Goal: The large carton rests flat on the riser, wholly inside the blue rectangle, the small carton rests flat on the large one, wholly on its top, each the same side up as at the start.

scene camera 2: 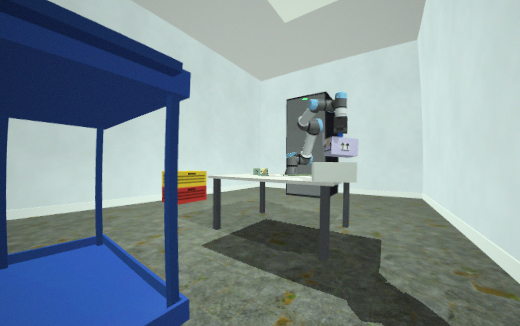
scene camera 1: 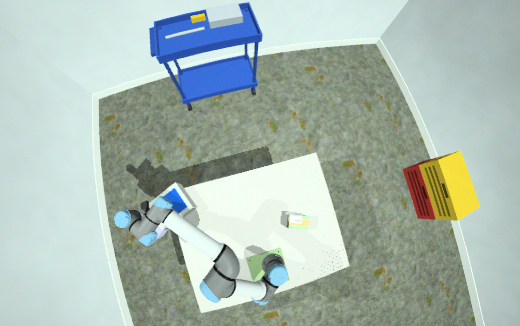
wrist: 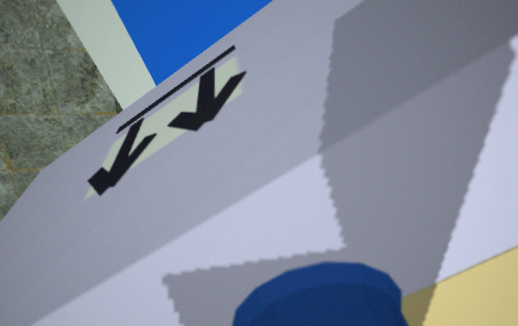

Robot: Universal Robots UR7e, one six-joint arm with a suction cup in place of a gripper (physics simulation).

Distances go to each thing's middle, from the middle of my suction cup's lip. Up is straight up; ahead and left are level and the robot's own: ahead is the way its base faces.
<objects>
Right now my suction cup is 70 mm above the large lavender carton [wrist: 293, 140] and 30 mm past it. From my suction cup the other things lie so: white riser [scene camera 2: 321, 171] 230 mm below, 50 mm to the right, 40 mm ahead.
</objects>
